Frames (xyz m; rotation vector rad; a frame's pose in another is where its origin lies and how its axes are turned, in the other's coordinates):
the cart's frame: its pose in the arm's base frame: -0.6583 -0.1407 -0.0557 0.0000 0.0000 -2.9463
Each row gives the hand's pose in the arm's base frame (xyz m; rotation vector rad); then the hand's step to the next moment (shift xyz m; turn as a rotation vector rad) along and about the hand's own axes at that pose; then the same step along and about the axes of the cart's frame.
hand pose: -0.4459 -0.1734 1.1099 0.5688 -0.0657 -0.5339
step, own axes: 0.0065 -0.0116 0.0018 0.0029 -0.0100 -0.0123
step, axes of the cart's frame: 0.0025 0.0121 -0.0052 0.0001 0.0025 -0.0159
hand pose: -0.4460 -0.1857 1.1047 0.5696 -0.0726 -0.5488
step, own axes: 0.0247 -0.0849 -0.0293 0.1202 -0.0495 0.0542
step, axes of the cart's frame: 0.0238 0.0543 -0.0718 -0.0426 0.1339 0.0095
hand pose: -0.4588 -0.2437 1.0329 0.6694 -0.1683 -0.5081
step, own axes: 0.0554 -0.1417 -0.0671 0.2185 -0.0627 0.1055
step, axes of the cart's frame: 0.0042 0.0863 -0.1421 -0.0886 0.2310 0.0398
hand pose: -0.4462 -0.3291 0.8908 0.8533 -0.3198 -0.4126
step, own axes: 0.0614 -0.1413 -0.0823 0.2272 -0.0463 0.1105
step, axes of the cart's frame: -0.0455 0.0680 -0.1543 -0.0980 0.2306 0.0566
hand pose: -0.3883 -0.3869 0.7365 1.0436 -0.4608 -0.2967
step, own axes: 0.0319 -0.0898 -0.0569 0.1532 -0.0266 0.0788
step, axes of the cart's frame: -0.0506 0.0242 -0.0958 -0.0638 0.1561 0.0441
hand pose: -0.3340 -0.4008 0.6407 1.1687 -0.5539 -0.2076
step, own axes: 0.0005 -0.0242 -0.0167 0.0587 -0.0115 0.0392
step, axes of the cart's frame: -0.0126 -0.0015 -0.0265 -0.0186 0.0666 0.0182
